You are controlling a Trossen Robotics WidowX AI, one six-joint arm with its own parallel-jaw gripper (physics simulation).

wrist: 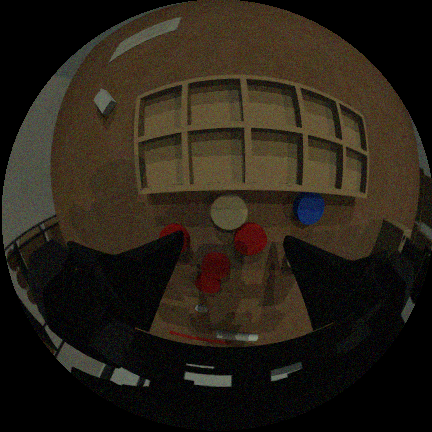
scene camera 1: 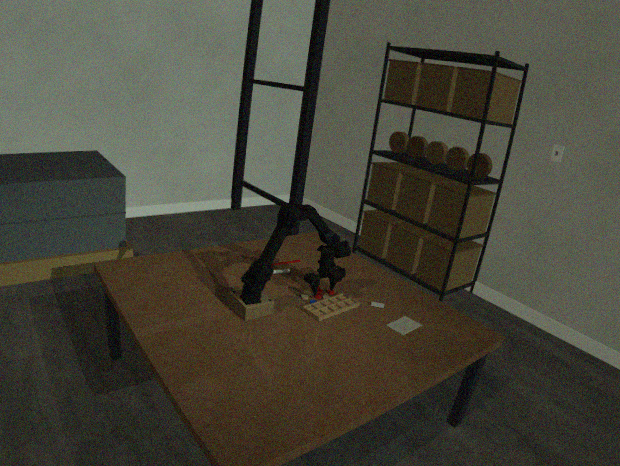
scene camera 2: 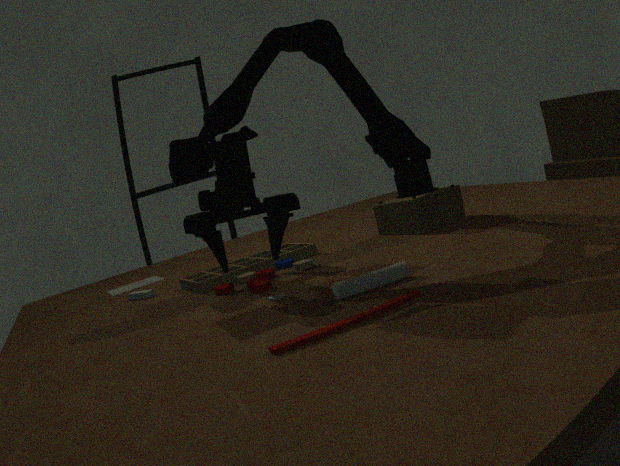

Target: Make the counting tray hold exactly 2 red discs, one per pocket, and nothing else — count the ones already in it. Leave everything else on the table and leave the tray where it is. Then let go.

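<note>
The wooden counting tray (scene camera 1: 338, 311) (scene camera 2: 197, 284) (wrist: 200, 190) shows bare pocket floors in the wrist view. My gripper (scene camera 1: 324, 292) (scene camera 2: 250, 264) (wrist: 234, 238) is open and empty, its fingers pointing down beside the tray's near long side. One red disc (scene camera 2: 224, 289) (wrist: 175, 237) is partly behind the left finger. Another red disc (scene camera 2: 264, 273) (wrist: 250, 239) shows between the fingers. Further back from the tray, a red disc (wrist: 216, 265) overlaps another red disc (wrist: 208, 282); I cannot tell whether they are stacked. All these discs are outside the tray.
A pale disc (wrist: 229, 212) and a blue disc (scene camera 2: 284, 263) (wrist: 310, 208) lie beside the tray. Another pale disc (scene camera 2: 303, 265) is near the blue one. A white cylinder (scene camera 2: 370, 280), red rod (scene camera 2: 343, 323), small white block (scene camera 1: 377, 304) and pale sheet (scene camera 1: 404, 325) lie around.
</note>
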